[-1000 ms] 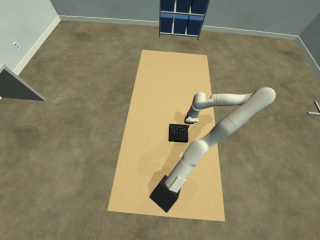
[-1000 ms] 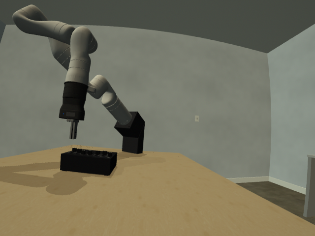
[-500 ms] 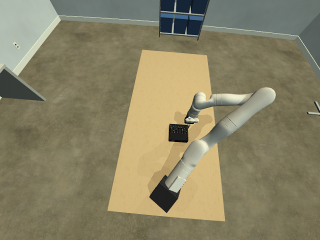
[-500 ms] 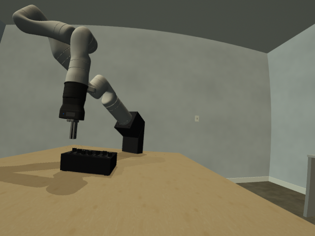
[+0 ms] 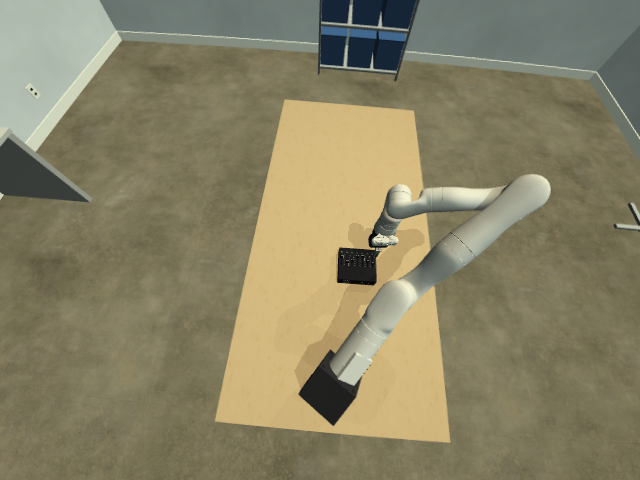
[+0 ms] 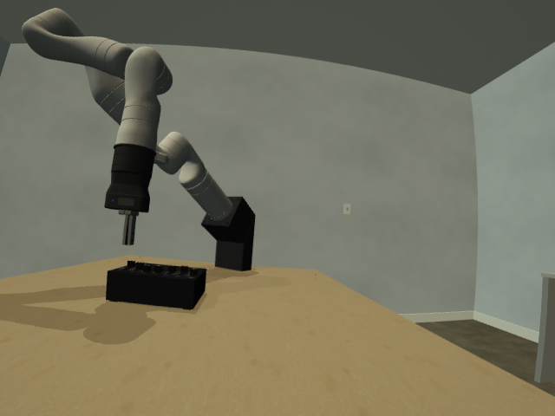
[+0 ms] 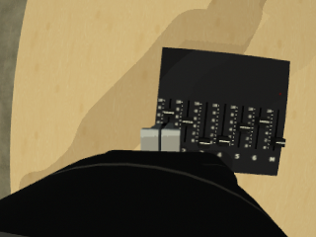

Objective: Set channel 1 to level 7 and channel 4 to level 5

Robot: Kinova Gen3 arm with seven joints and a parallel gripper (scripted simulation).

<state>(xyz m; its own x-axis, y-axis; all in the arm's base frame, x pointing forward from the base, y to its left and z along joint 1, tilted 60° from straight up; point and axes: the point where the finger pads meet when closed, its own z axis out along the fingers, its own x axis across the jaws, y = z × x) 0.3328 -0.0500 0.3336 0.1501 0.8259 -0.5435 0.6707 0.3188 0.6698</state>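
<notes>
The channel 1 fader cap lies 50 mm below my hand, 20 mm behind it and 10 mm to the left of it. The rest, counted from my hand: channel 4 fader cap: 60 mm to the left, 50 mm below, 30 mm ahead.
</notes>
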